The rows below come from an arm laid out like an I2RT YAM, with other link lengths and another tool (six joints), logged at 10 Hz.
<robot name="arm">
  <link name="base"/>
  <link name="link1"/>
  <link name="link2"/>
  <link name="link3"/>
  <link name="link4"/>
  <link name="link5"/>
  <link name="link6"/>
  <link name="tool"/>
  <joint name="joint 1" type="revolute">
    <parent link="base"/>
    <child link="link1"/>
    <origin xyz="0 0 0.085" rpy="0 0 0"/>
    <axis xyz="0 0 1"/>
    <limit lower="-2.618" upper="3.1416"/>
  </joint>
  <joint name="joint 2" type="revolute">
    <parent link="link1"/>
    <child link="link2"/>
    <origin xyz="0.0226 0.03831 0.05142" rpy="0 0 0"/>
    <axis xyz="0 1 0"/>
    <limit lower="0" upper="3.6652"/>
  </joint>
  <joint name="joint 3" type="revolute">
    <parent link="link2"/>
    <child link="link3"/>
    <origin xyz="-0.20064 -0.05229 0" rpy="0 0 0"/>
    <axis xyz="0 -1 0"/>
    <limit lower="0" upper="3.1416"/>
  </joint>
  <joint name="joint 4" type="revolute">
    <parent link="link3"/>
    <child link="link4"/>
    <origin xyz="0.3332 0.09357 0.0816" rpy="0 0 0"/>
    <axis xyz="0 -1 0"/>
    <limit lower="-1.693" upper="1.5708"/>
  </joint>
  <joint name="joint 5" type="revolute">
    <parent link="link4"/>
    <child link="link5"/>
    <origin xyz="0.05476 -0.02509 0.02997" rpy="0 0 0"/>
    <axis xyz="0 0 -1"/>
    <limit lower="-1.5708" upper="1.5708"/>
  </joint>
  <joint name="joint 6" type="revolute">
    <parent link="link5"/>
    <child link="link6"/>
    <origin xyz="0.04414 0 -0.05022" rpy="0 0 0"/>
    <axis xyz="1 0 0"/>
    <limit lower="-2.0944" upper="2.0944"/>
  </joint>
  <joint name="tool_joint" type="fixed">
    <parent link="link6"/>
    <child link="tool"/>
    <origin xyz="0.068 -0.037 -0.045" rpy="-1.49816 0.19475 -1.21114"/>
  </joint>
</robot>
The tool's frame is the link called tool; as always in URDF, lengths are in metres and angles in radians.
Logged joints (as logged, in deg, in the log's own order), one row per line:
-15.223 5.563 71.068 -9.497 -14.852 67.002
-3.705 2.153 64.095 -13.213 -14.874 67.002
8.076 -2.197 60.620 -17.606 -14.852 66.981
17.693 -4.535 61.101 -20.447 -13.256 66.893
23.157 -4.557 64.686 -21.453 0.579 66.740
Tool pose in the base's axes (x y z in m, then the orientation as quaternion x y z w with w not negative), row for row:
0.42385 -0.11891 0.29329 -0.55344 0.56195 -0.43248 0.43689
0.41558 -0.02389 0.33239 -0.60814 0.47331 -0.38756 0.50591
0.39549 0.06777 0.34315 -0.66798 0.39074 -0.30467 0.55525
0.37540 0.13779 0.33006 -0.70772 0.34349 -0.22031 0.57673
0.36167 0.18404 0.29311 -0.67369 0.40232 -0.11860 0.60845
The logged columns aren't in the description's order. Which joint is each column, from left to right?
Columns, left to right: joint 1, joint 5, joint 2, joint 4, joint 6, joint 3.
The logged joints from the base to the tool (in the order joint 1, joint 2, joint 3, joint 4, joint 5, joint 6), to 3 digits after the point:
-15.223 71.068 67.002 -9.497 5.563 -14.852
-3.705 64.095 67.002 -13.213 2.153 -14.874
8.076 60.620 66.981 -17.606 -2.197 -14.852
17.693 61.101 66.893 -20.447 -4.535 -13.256
23.157 64.686 66.740 -21.453 -4.557 0.579

